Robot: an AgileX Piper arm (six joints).
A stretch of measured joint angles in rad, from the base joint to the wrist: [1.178, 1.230, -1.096, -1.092, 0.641, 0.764]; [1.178, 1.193, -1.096, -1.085, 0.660, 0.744]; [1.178, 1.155, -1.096, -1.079, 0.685, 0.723]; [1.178, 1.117, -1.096, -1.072, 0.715, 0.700]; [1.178, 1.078, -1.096, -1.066, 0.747, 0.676]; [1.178, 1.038, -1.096, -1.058, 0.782, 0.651]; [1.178, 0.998, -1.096, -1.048, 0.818, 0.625]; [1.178, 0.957, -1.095, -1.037, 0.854, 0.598]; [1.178, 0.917, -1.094, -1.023, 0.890, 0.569]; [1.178, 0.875, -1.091, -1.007, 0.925, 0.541]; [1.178, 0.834, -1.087, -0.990, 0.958, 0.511]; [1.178, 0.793, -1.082, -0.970, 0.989, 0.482]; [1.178, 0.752, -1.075, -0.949, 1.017, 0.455]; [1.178, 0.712, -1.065, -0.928, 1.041, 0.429]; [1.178, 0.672, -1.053, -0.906, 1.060, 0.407]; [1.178, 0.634, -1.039, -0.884, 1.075, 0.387]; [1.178, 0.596, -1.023, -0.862, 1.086, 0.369]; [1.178, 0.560, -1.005, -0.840, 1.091, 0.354]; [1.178, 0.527, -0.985, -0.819, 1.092, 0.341]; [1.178, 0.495, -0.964, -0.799, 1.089, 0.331]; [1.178, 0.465, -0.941, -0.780, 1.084, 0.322]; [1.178, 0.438, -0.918, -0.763, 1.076, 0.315]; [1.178, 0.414, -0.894, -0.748, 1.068, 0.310]
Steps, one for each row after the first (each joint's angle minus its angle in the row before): [0.000, -0.037, 0.000, 0.007, 0.019, -0.020]; [0.000, -0.038, 0.000, 0.006, 0.025, -0.021]; [0.000, -0.038, 0.000, 0.007, 0.030, -0.023]; [0.000, -0.039, 0.000, 0.006, 0.032, -0.024]; [0.000, -0.040, 0.000, 0.008, 0.035, -0.025]; [0.000, -0.040, 0.000, 0.010, 0.036, -0.026]; [0.000, -0.041, 0.001, 0.011, 0.036, -0.027]; [0.000, -0.040, 0.001, 0.014, 0.036, -0.029]; [0.000, -0.042, 0.003, 0.016, 0.035, -0.028]; [0.000, -0.041, 0.004, 0.017, 0.033, -0.030]; [0.000, -0.041, 0.005, 0.020, 0.031, -0.029]; [0.000, -0.041, 0.007, 0.021, 0.028, -0.027]; [0.000, -0.040, 0.010, 0.021, 0.024, -0.026]; [0.000, -0.040, 0.012, 0.022, 0.019, -0.022]; [0.000, -0.038, 0.014, 0.022, 0.015, -0.020]; [0.000, -0.038, 0.016, 0.022, 0.011, -0.018]; [0.000, -0.036, 0.018, 0.022, 0.005, -0.015]; [0.000, -0.033, 0.020, 0.021, 0.001, -0.013]; [0.000, -0.032, 0.021, 0.020, -0.003, -0.010]; [0.000, -0.030, 0.023, 0.019, -0.005, -0.009]; [0.000, -0.027, 0.023, 0.017, -0.008, -0.007]; [0.000, -0.024, 0.024, 0.015, -0.008, -0.005]
